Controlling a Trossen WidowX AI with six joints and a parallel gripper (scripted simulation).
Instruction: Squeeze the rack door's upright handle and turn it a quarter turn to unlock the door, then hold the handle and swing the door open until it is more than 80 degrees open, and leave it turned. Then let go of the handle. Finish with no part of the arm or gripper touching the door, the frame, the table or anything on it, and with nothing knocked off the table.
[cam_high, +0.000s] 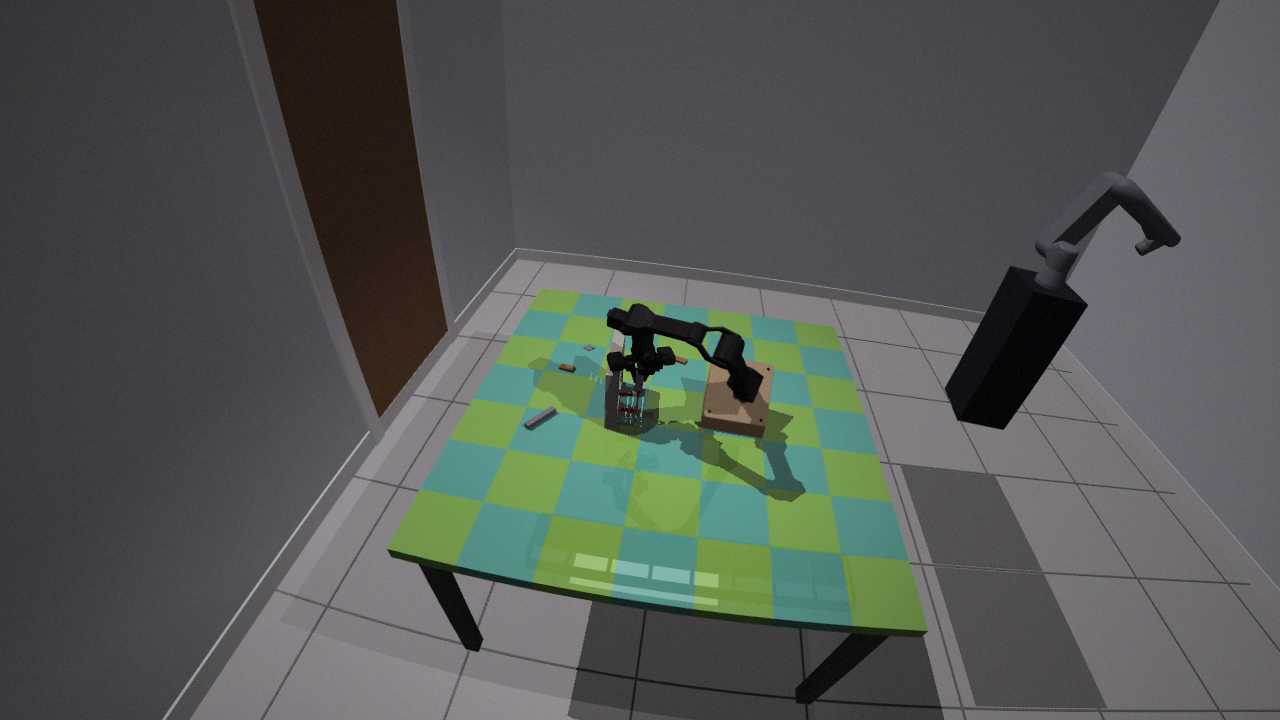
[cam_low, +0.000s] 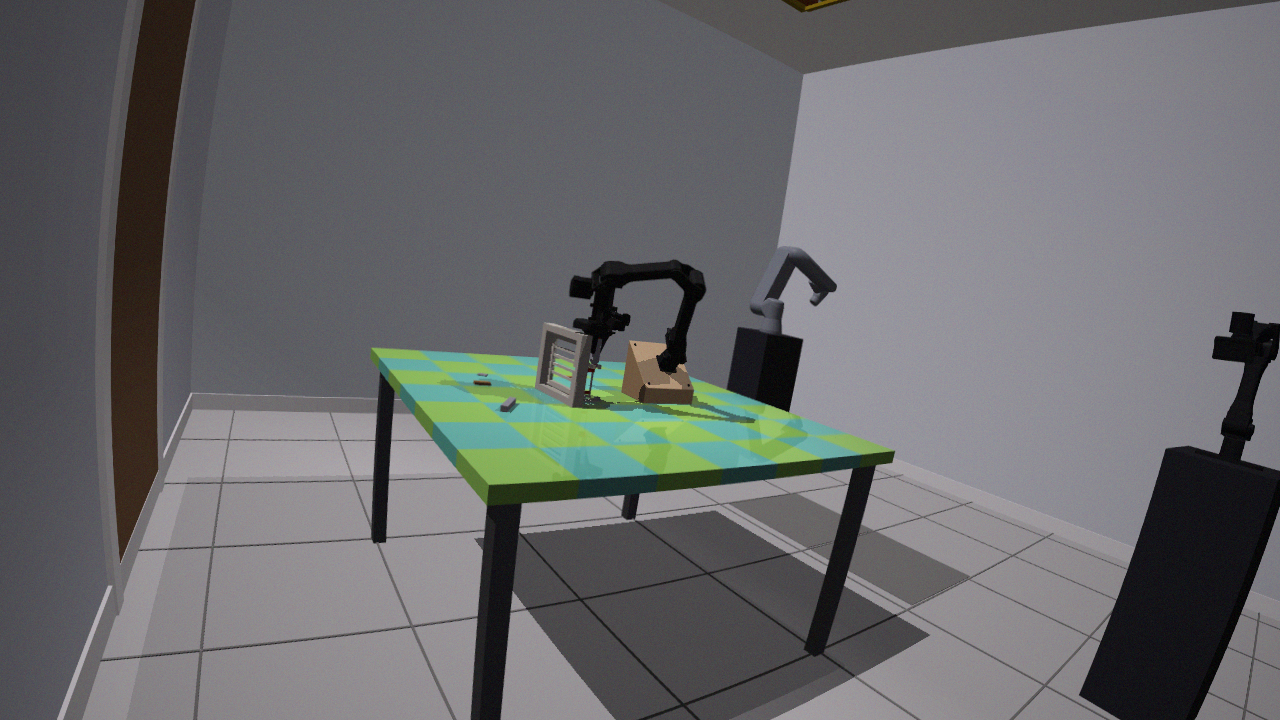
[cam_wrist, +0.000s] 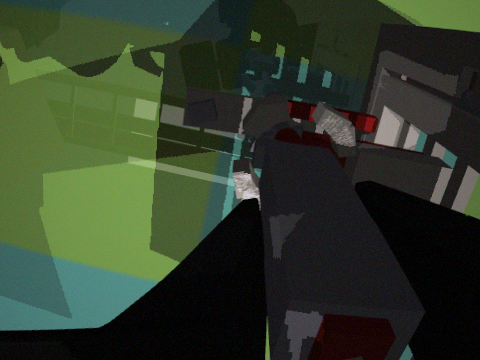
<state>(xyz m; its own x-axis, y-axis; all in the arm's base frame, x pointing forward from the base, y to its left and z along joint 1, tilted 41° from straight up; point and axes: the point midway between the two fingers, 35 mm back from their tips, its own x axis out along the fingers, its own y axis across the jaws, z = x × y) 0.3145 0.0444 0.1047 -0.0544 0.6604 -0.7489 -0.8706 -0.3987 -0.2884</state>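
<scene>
Now: the upright handle 1 cm to the right of my gripper tip and 3 cm below it. The rest, counted from my gripper tip: brown block (29 cm ahead, 16 cm to the right, 14 cm below); grey bar (28 cm ahead, 10 cm to the left, 14 cm below).
</scene>
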